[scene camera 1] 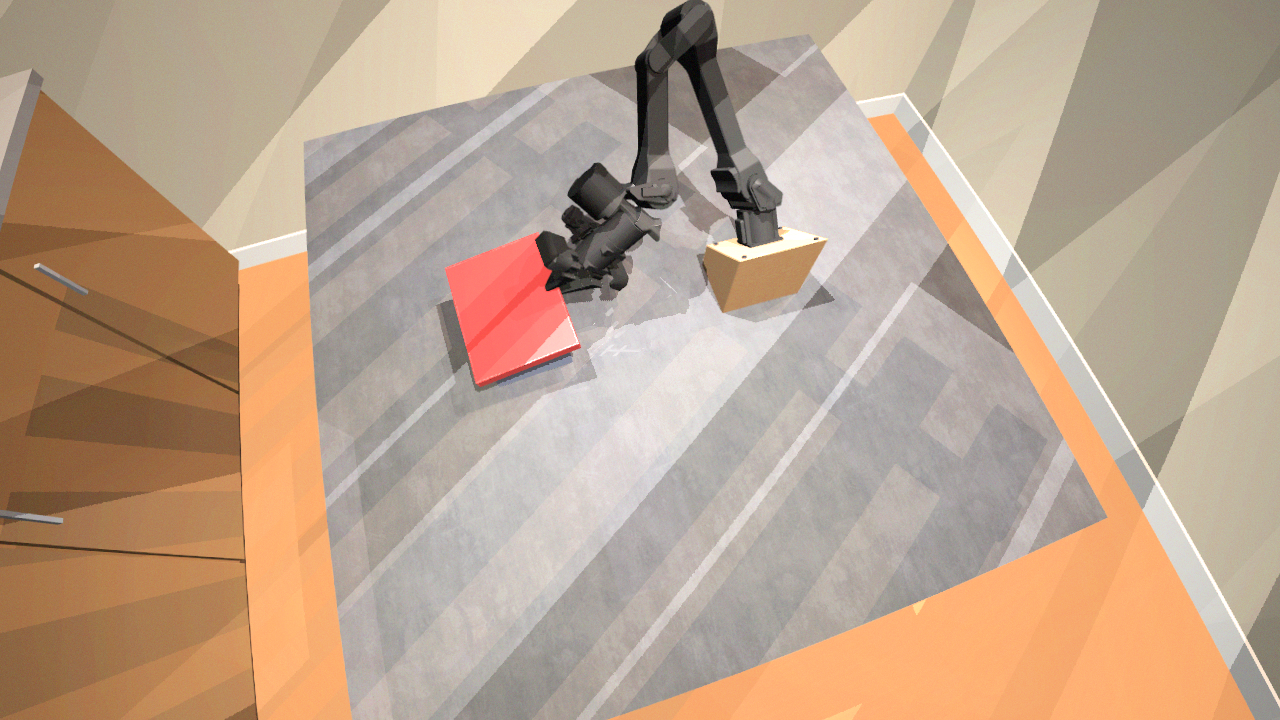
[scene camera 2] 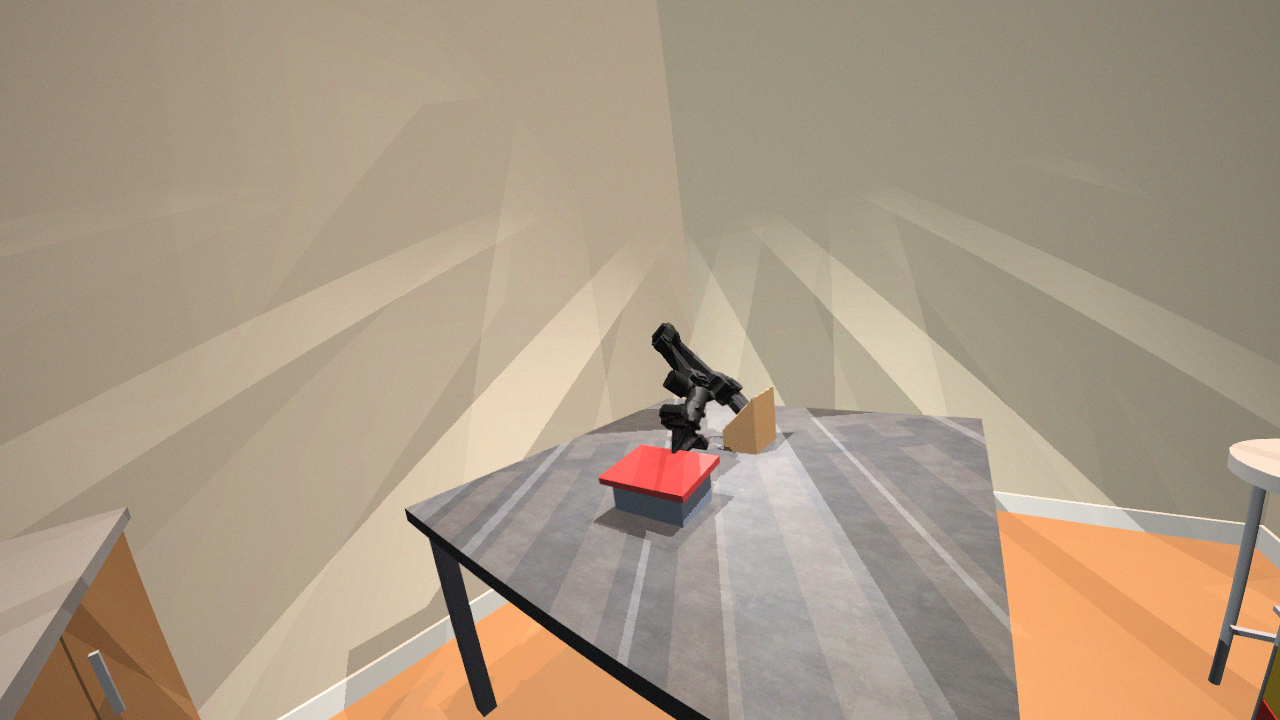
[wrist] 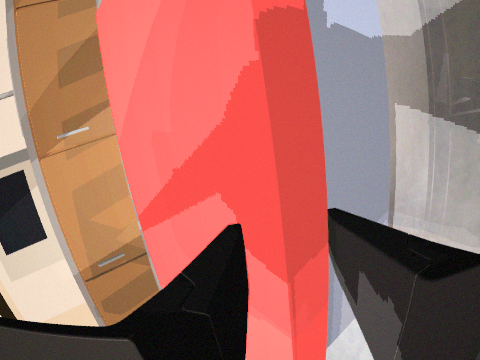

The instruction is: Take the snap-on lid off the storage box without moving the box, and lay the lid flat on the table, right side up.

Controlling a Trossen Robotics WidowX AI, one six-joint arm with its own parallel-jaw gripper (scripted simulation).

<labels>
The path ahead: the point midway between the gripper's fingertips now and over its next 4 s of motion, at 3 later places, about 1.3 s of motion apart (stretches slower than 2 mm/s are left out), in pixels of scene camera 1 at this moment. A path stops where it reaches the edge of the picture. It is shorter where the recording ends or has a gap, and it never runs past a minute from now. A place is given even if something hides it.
My gripper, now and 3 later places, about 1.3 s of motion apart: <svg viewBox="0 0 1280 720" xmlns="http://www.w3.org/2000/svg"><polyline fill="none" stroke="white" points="552,290 550,291 544,283 526,272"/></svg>
</labels>
